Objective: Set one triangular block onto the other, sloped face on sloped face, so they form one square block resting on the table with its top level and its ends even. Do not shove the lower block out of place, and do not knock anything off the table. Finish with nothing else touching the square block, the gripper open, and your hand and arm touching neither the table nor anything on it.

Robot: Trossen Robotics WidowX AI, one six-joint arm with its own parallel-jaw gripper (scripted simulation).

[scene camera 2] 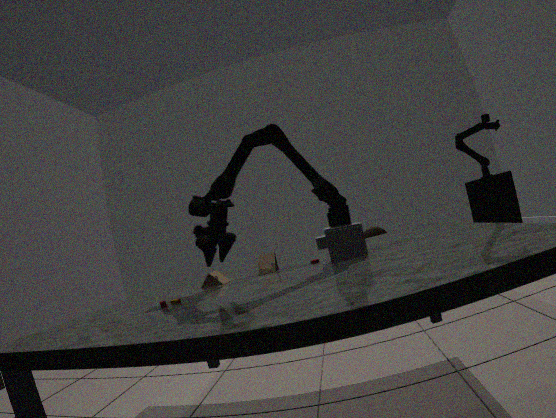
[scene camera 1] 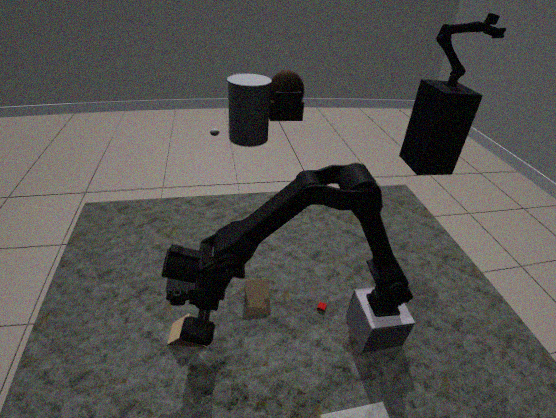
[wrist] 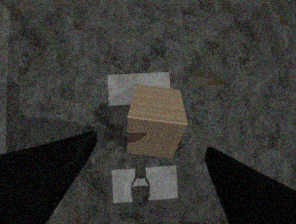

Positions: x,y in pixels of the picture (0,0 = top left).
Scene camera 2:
my gripper: 215,264
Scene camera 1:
my gripper: 193,320
tan triangular block: 257,300
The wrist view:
my gripper: 151,144
tan triangular block: 156,121
